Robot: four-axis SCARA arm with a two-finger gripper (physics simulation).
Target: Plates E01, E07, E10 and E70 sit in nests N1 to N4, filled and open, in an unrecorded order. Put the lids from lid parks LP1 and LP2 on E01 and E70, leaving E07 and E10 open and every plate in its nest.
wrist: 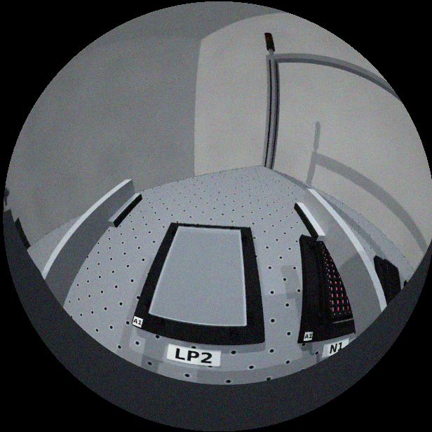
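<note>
My gripper (216, 189) is open and empty, its two fingers far apart on the left and right of the view. Between and below them, a pale translucent lid (200, 277) lies in the black frame of lid park LP2 (256, 300), above its white label. To the right, nest N1 (311, 285) holds a plate with red-filled wells (339, 295), open and partly hidden by the right finger. No plate code can be read. Lid park LP1 and nests N3 and N4 cannot be made out.
A perforated grey table (225, 200) reaches back to pale walls. A metal frame post (271, 115) with a dark-topped fitting (269, 42) stands at the back. Another black holder (387, 277) shows partly beyond the right finger. Dark shapes show at the far left edge.
</note>
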